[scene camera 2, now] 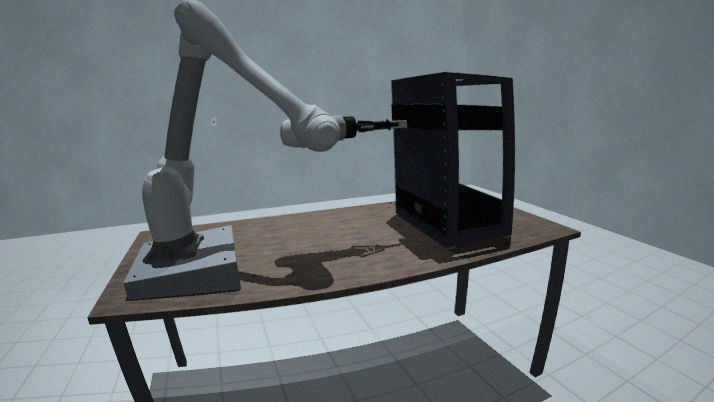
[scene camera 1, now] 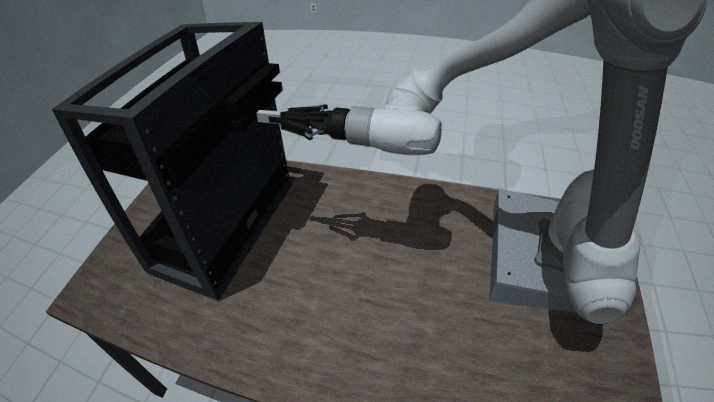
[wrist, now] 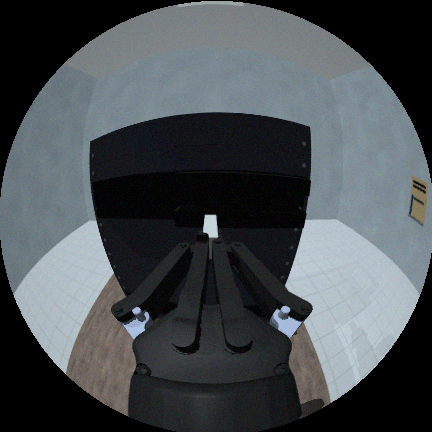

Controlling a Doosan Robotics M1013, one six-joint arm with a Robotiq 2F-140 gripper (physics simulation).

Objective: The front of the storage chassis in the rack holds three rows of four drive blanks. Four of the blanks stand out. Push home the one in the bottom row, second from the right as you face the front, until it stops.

Labels:
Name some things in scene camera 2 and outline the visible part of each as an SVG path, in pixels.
A dark rack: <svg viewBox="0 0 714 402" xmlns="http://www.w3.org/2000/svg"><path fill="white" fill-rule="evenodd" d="M391 80L392 121L407 120L407 128L393 128L397 215L433 237L447 249L499 237L509 238L512 235L515 184L513 78L441 72ZM458 130L503 130L502 199L459 183ZM501 84L502 107L457 105L456 86Z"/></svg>

